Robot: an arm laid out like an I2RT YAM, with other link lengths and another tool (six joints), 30 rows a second.
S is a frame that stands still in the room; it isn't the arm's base.
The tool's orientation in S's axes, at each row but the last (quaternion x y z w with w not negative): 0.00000 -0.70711 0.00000 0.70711; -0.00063 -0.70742 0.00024 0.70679; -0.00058 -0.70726 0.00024 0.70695; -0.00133 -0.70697 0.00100 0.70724; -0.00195 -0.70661 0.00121 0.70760; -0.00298 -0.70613 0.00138 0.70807; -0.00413 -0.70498 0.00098 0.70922; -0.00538 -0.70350 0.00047 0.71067; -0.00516 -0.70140 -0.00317 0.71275; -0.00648 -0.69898 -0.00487 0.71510; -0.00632 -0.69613 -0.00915 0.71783; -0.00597 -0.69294 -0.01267 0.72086
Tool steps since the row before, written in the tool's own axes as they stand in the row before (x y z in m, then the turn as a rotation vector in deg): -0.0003 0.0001 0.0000 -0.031 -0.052 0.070; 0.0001 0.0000 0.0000 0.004 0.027 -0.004; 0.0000 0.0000 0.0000 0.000 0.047 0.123; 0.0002 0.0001 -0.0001 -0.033 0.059 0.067; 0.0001 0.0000 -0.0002 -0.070 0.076 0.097; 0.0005 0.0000 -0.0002 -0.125 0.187 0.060; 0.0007 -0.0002 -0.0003 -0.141 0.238 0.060; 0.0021 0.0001 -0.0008 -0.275 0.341 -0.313; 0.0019 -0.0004 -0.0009 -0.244 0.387 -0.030; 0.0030 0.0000 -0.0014 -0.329 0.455 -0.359; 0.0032 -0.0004 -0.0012 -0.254 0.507 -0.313; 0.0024 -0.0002 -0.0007 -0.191 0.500 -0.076
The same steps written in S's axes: 0.0000 0.0001 -0.0003 -0.070 -0.052 -0.031; 0.0000 0.0000 0.0001 0.004 0.027 0.004; 0.0000 0.0000 0.0000 -0.123 0.047 0.000; 0.0001 0.0001 0.0002 -0.067 0.059 -0.033; 0.0002 0.0000 0.0001 -0.097 0.076 -0.070; 0.0002 0.0000 0.0005 -0.060 0.186 -0.126; 0.0003 -0.0002 0.0007 -0.060 0.237 -0.142; 0.0008 0.0001 0.0021 0.313 0.337 -0.281; 0.0009 -0.0004 0.0019 0.031 0.386 -0.246; 0.0015 0.0000 0.0030 0.359 0.448 -0.338; 0.0013 -0.0004 0.0032 0.316 0.501 -0.262; 0.0008 -0.0002 0.0024 0.082 0.500 -0.189
